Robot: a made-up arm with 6 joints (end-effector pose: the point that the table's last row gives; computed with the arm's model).
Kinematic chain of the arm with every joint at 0, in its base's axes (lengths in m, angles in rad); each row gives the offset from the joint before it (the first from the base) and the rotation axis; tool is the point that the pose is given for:
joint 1: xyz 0 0 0.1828 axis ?
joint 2: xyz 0 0.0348 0 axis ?
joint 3: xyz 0 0 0.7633 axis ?
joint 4: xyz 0 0 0.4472 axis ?
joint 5: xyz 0 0 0 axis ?
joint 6: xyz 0 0 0.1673 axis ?
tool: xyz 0 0 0
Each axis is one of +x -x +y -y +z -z.
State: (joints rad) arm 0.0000 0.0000 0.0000 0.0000 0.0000 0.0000
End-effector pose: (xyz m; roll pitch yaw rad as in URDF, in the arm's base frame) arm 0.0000 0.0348 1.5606 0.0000 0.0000 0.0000
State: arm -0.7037 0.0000 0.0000 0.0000 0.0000 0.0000
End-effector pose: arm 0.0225 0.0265 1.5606 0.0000 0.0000 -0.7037
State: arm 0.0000 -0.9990 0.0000 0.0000 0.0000 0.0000
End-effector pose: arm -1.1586 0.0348 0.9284 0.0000 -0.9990 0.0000
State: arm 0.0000 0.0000 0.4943 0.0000 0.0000 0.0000
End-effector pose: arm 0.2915 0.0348 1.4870 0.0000 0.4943 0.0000
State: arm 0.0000 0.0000 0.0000 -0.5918 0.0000 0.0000
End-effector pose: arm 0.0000 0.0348 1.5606 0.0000 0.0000 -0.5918
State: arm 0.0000 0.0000 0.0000 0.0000 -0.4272 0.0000
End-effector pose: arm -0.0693 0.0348 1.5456 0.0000 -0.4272 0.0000
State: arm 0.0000 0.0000 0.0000 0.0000 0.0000 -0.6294
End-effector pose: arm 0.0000 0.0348 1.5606 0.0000 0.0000 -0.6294
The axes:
joint 1: +z
joint 2: +y
joint 3: +y
joint 4: +z
joint 5: +y
joint 6: +z

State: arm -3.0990 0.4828 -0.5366 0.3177 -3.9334 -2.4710
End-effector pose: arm -0.4461 -0.0911 1.1941 -2.5461 -0.6376 2.6365
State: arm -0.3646 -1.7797 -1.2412 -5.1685 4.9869 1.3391
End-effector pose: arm -0.7264 0.1597 -0.4730 1.9157 0.3271 0.1726
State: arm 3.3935 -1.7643 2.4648 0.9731 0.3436 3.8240
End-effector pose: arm 0.3447 0.0047 0.4779 -0.9240 -0.1292 2.0804
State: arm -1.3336 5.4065 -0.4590 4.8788 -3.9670 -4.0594
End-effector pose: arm -0.2970 0.8608 0.7686 -1.6805 -1.2003 2.6697
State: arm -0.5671 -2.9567 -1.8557 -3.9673 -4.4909 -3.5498
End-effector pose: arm 0.2999 -0.0075 -0.4164 -0.7338 -0.5419 -0.7088
